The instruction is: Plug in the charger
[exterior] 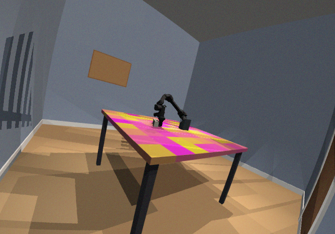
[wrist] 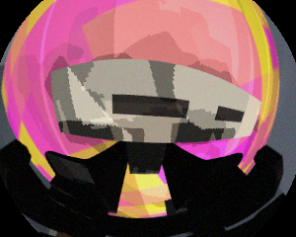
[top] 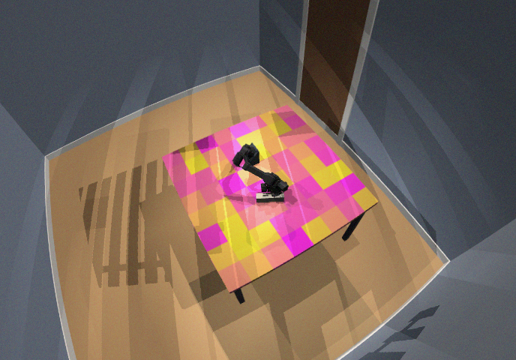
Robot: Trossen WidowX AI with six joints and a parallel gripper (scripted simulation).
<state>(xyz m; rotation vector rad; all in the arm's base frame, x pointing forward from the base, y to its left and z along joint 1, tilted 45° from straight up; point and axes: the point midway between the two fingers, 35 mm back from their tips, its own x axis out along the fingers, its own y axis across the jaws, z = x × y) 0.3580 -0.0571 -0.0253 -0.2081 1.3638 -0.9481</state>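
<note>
The charger is 2 cm ahead of my gripper tip, 1 cm to the right of it and 1 cm above it.
</note>
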